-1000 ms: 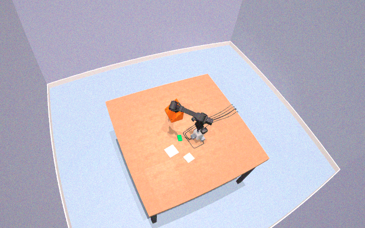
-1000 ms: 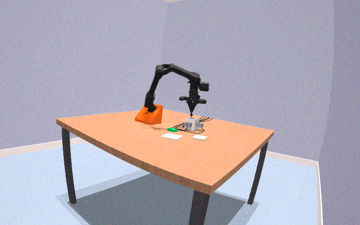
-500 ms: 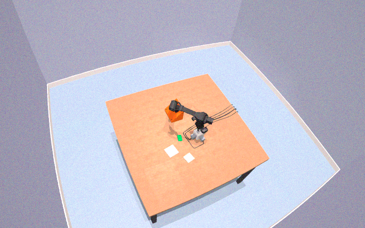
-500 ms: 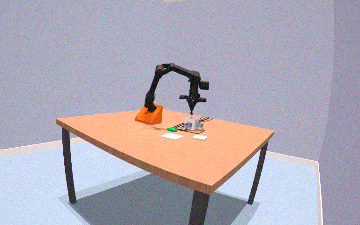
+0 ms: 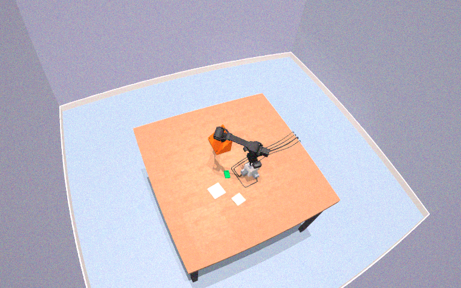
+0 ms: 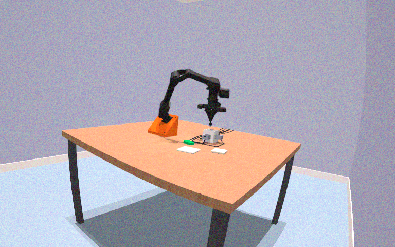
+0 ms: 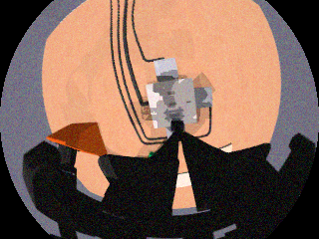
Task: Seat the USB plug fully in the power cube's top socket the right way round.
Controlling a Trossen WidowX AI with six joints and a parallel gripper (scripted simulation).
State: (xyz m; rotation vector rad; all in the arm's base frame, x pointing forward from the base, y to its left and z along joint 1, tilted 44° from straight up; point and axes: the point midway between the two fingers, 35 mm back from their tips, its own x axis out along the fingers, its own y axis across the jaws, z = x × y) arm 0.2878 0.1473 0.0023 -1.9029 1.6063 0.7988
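The usb plug lies 2 cm below my gripper tip. The rest, counted from my gripper tip: green block: 16 cm to the right, 13 cm below, 2 cm behind.
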